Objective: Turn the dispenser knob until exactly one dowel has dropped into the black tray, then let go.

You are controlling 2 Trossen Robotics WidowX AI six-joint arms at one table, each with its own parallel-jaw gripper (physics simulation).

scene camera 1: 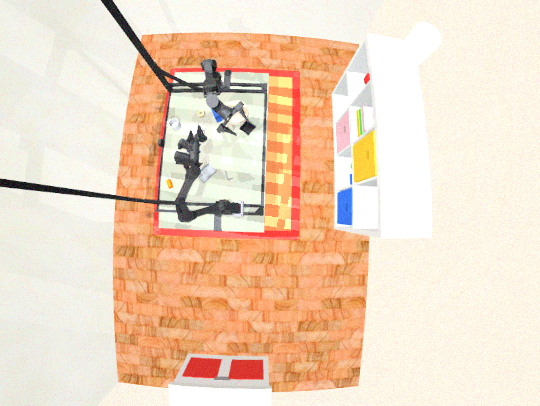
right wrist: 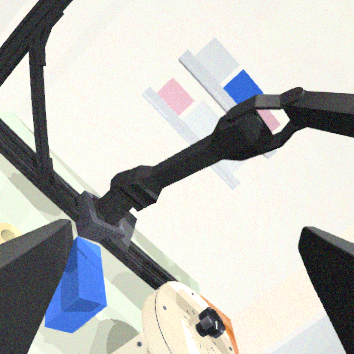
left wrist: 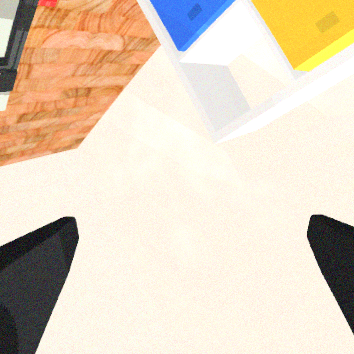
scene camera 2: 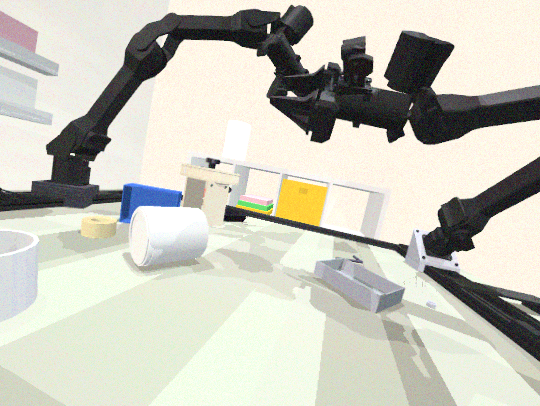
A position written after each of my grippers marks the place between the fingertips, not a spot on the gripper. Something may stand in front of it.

Note:
My left gripper [scene camera 2: 313, 105] is open, holding nothing. My right gripper [scene camera 2: 276, 89] is open, holding nothing. A white cylinder [scene camera 2: 157, 235], a tape roll [scene camera 2: 93, 226], a grey tray [scene camera 2: 376, 293] and a blue box [scene camera 2: 134, 195] rest on the table. I also see a cream dispenser [scene camera 2: 192, 171].
The blue box shows as well in the right wrist view [right wrist: 80, 294]. My left gripper also shows in the left wrist view [left wrist: 193, 226]. My right gripper also shows in the right wrist view [right wrist: 188, 234]. The left wrist view misses the blue box: it is out of frame. The right wrist view does not show the white cylinder: it is out of frame.

